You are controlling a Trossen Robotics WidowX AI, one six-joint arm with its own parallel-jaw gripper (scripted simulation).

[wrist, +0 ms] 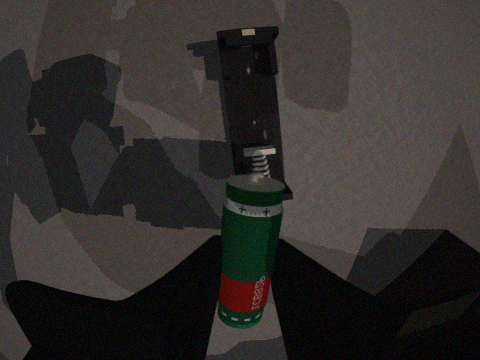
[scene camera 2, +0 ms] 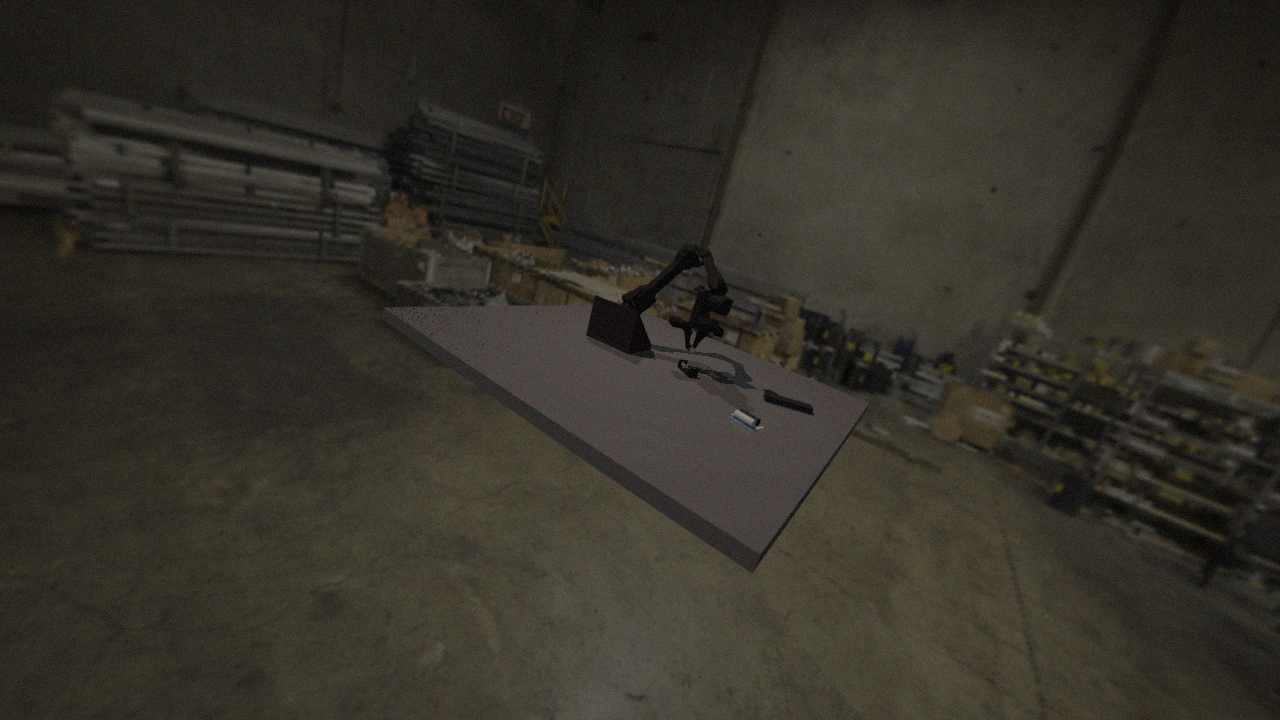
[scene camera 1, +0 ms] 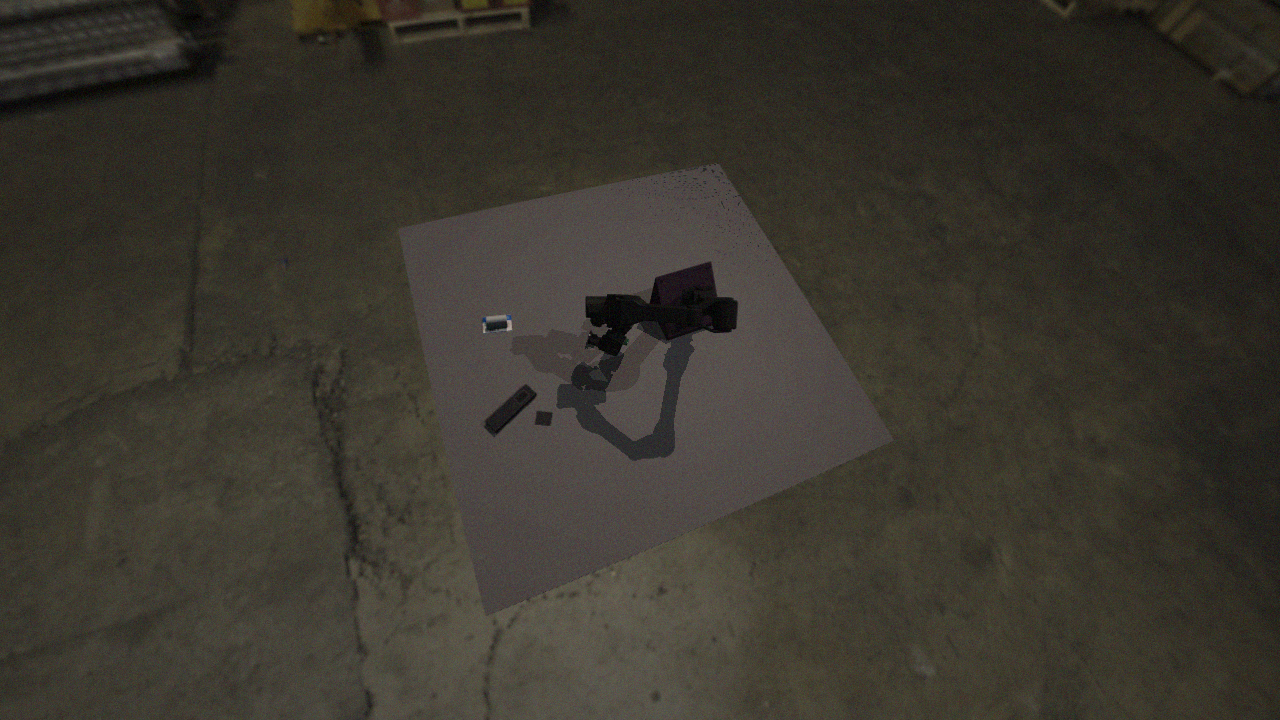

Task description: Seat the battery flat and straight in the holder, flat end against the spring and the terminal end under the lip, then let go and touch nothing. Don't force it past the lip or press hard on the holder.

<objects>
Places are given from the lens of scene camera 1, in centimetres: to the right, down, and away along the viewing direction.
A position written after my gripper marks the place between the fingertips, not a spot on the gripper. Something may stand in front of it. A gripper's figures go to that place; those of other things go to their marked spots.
my gripper (scene camera 1: 618,339): -7, -6, 140
long black bar (scene camera 1: 500,418): -40, 17, 130
</objects>
